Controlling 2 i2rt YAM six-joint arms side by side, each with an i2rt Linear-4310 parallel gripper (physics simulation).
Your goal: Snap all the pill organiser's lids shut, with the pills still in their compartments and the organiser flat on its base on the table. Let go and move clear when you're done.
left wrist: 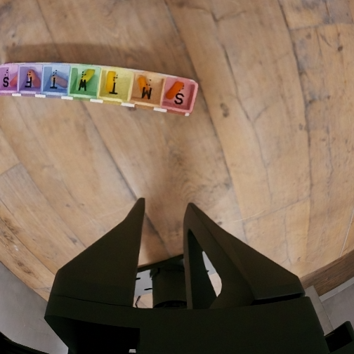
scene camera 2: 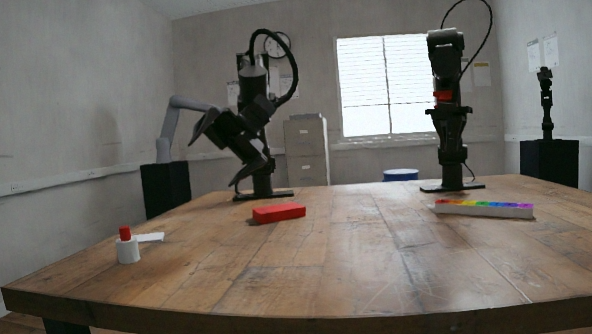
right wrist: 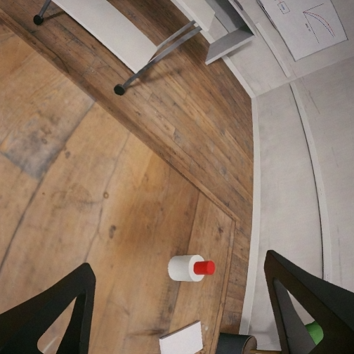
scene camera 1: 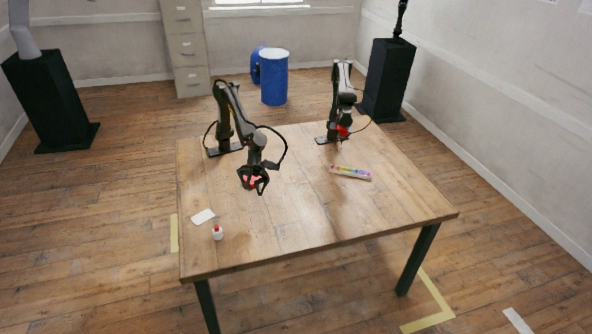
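Seen in the pictures: left gripper, fingertip midpoint: (scene camera 2: 450, 151) (scene camera 1: 338, 144); right gripper, fingertip midpoint: (scene camera 2: 210, 165) (scene camera 1: 253, 192); left arm's base at its link origin: (scene camera 2: 452, 188) (scene camera 1: 331, 138); right arm's base at its link origin: (scene camera 2: 263, 197) (scene camera 1: 225, 149).
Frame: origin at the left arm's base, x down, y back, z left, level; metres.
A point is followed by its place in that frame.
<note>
The pill organiser (scene camera 1: 350, 172) @[z -0.067, x -0.023, y -0.327 m] (scene camera 2: 484, 210) @[z -0.065, x -0.013, y -0.329 m] (left wrist: 95, 85) stands flat on its base on the table. Its rainbow-coloured, see-through lids look level and down in the left wrist view, with orange and yellow pills showing beneath them. Whether each lid is latched cannot be made out. The violet end is cut off in that view. My left gripper (scene camera 1: 340, 145) @[z -0.100, x -0.134, y -0.231 m] (scene camera 2: 452, 142) @[z -0.100, x -0.134, y -0.231 m] (left wrist: 164, 208) hangs raised on the arm-base side of the organiser, apart from it. It is shut to a small gap, with nothing between its fingers. My right gripper (scene camera 1: 252, 183) @[z -0.589, x -0.154, y -0.440 m] (scene camera 2: 210, 165) @[z -0.589, x -0.154, y -0.440 m] (right wrist: 176, 268) is wide open, empty and far from the organiser.
A red block (scene camera 1: 251, 181) @[z -0.543, x -0.024, y -0.231 m] (scene camera 2: 279, 212) @[z -0.507, x -0.020, y -0.233 m] lies on the table near the right gripper. A white bottle with a red cap (scene camera 1: 217, 233) @[z -0.752, x -0.037, y -0.493 m] (scene camera 2: 128, 250) @[z -0.739, x -0.023, y -0.492 m] (right wrist: 186, 268) and a white card (scene camera 1: 202, 216) @[z -0.791, x -0.006, y -0.356 m] (scene camera 2: 150, 237) @[z -0.771, x -0.005, y -0.357 m] (right wrist: 182, 340) are near the table's left edge in the scene views.
</note>
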